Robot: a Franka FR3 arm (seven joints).
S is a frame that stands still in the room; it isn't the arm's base.
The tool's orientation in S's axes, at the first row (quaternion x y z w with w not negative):
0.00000 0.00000 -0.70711 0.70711
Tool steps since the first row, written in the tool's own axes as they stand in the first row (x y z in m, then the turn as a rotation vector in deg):
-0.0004 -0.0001 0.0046 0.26 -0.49 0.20
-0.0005 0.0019 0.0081 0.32 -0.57 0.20
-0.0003 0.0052 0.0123 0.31 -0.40 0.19
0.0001 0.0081 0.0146 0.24 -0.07 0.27
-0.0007 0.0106 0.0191 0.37 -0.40 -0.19
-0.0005 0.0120 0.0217 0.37 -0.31 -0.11
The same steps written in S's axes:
-0.0001 0.0004 0.0046 -0.49 -0.26 0.20
0.0019 0.0005 0.0081 -0.57 -0.32 0.20
0.0052 0.0003 0.0123 -0.40 -0.31 0.19
0.0081 -0.0001 0.0146 -0.07 -0.24 0.27
0.0106 0.0007 0.0191 -0.40 -0.37 -0.19
0.0120 0.0005 0.0217 -0.31 -0.37 -0.11

